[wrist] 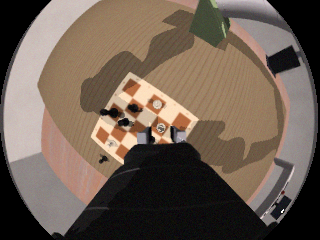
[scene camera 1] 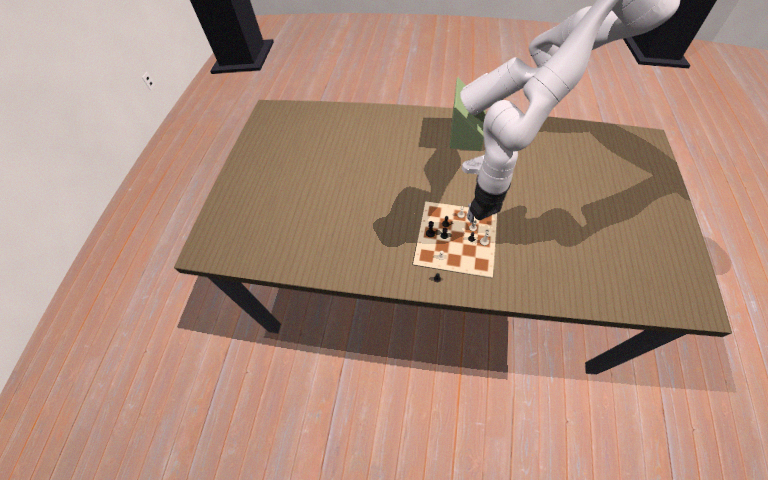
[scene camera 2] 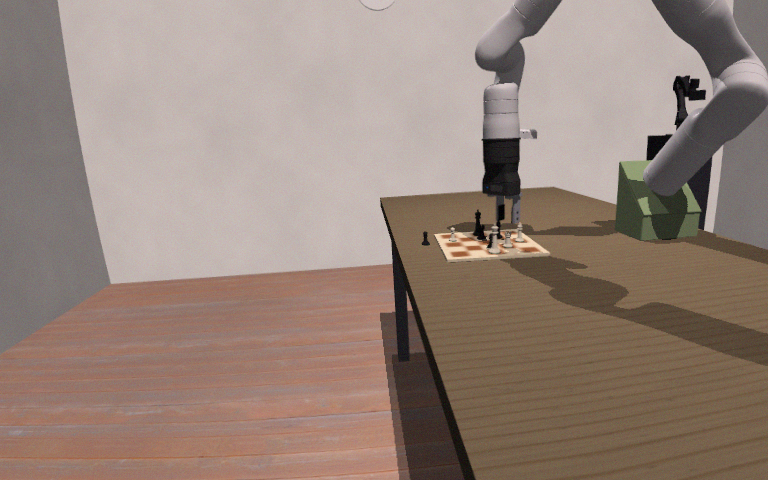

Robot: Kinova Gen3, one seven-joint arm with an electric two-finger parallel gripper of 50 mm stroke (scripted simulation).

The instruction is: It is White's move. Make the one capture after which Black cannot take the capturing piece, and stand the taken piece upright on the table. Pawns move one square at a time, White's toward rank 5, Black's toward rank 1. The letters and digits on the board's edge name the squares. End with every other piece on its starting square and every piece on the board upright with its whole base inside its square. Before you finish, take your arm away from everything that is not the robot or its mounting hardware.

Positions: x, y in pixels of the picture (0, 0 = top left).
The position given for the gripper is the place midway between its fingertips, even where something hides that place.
gripper: wrist 161, 132; scene camera 1 476, 217; scene camera 2 507, 221
chessboard: wrist 133, 90; scene camera 1; scene camera 2
same spot on chessboard: [scene camera 2: 467, 247] = [scene camera 1: 466, 254]
